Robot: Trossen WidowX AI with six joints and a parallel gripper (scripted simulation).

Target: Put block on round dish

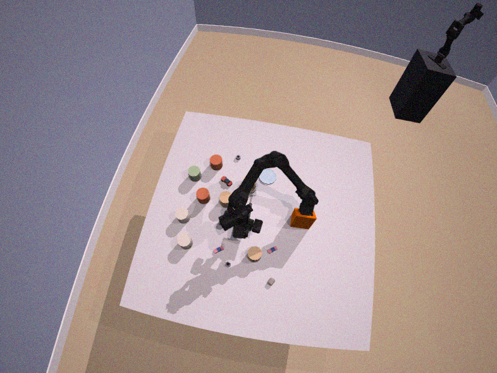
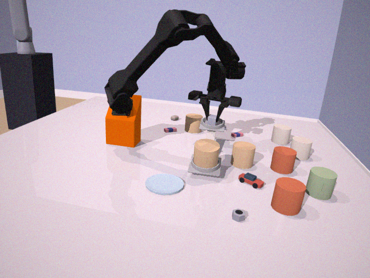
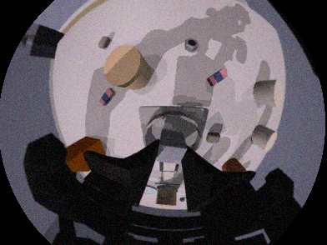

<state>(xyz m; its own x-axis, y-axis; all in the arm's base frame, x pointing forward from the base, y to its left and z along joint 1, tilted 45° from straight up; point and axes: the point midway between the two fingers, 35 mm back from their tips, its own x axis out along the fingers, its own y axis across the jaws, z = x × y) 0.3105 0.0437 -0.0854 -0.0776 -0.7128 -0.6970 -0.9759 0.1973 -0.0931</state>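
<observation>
The pale blue round dish is 350 mm to the right of my gripper tip, 110 mm behind it and 80 mm below it. Also, from my gripper tip: grey block: right at my gripper tip; toy car: 290 mm to the right, 120 mm ahead, 70 mm below; balance: 120 mm to the right, 50 mm below.
</observation>
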